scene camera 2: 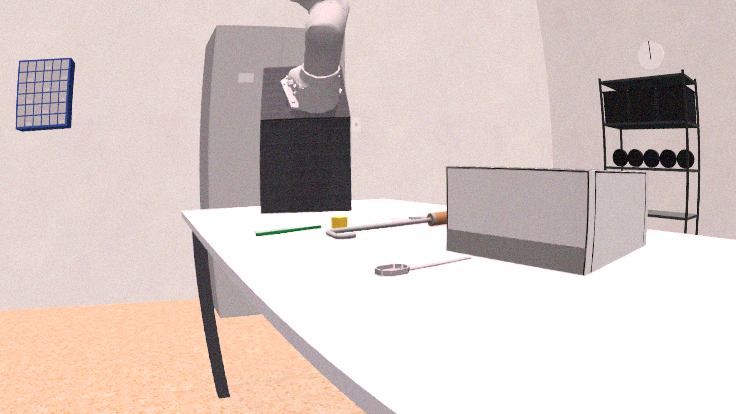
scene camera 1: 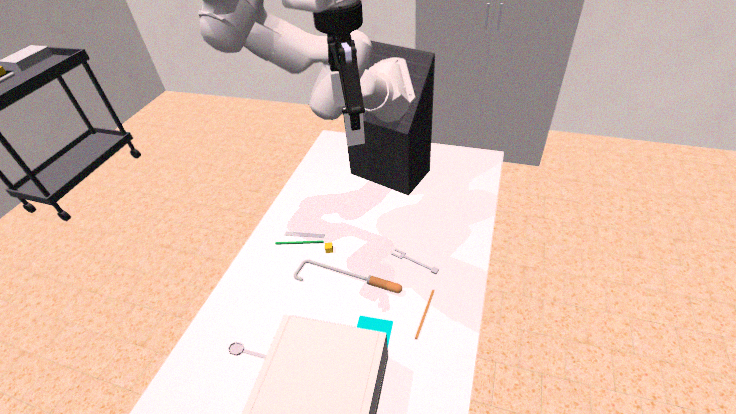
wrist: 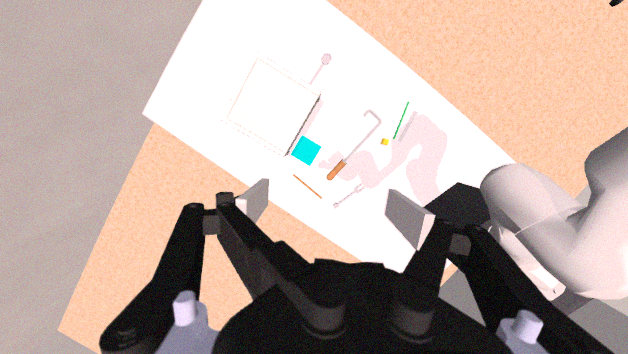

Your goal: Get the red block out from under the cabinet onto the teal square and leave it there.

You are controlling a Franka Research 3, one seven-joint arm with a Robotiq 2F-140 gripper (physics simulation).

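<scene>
The cabinet, a pale box (scene camera 1: 321,368) (scene camera 2: 517,205) (wrist: 274,107), stands on the table's front part. The teal square (scene camera 1: 375,325) (wrist: 306,150) lies flat by its corner on the robot's side; in scene camera 1 the cabinet hides part of it. The red block does not show in any view. A hooked rod with an orange-brown handle (scene camera 1: 384,284) (scene camera 2: 437,218) (wrist: 336,170) lies between the teal square and the robot base. My gripper (wrist: 328,197) is open and empty, high above the table near the base; in scene camera 1 its fingers show edge-on.
On the table (scene camera 1: 216,329) lie a yellow cube (scene camera 1: 328,247) (scene camera 2: 339,222) (wrist: 384,141), a green stick (scene camera 1: 299,242) (scene camera 2: 288,230) (wrist: 401,120), a fork-like tool (scene camera 1: 417,261) (wrist: 348,196), an orange stick (scene camera 1: 424,314) (wrist: 307,186) and a ring-ended tool (scene camera 1: 236,348) (scene camera 2: 392,269) (wrist: 326,59) beside the cabinet.
</scene>
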